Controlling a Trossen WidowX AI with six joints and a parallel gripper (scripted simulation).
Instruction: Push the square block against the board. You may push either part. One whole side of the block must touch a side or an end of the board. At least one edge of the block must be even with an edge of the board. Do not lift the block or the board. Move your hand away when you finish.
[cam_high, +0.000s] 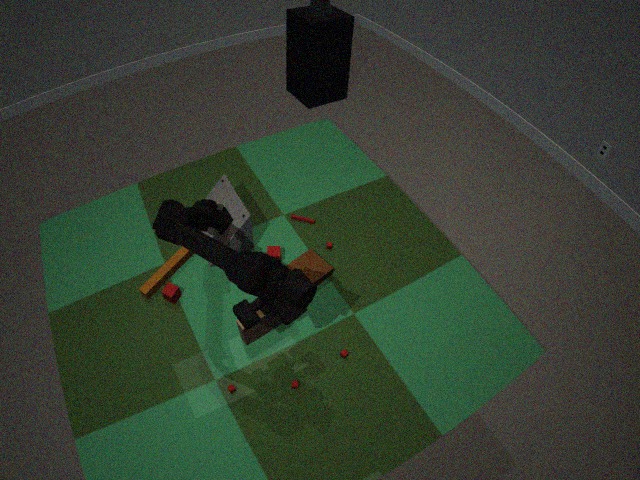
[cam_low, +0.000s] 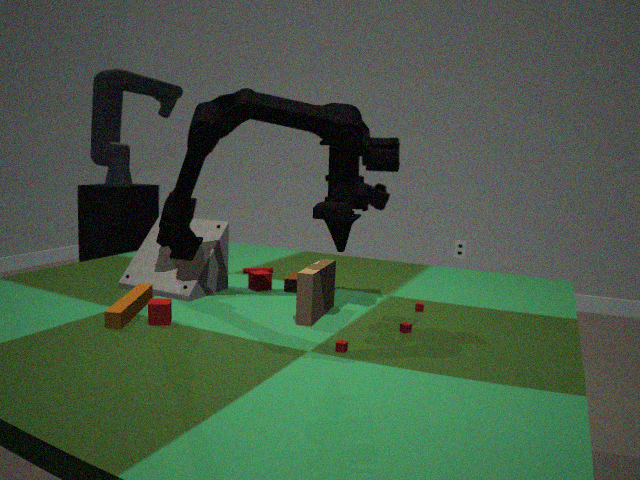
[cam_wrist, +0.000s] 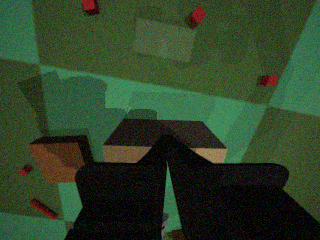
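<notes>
My gripper tip is 40 mm past the board, 10 mm to the left of it and 80 mm above it. Round my gripper tip: square block 140 mm behind, 190 mm to the left, 120 mm below; then red stick 330 mm behind, 280 mm to the left, 120 mm below; then orange bar 360 mm behind, 200 mm to the right, 120 mm below.
</notes>
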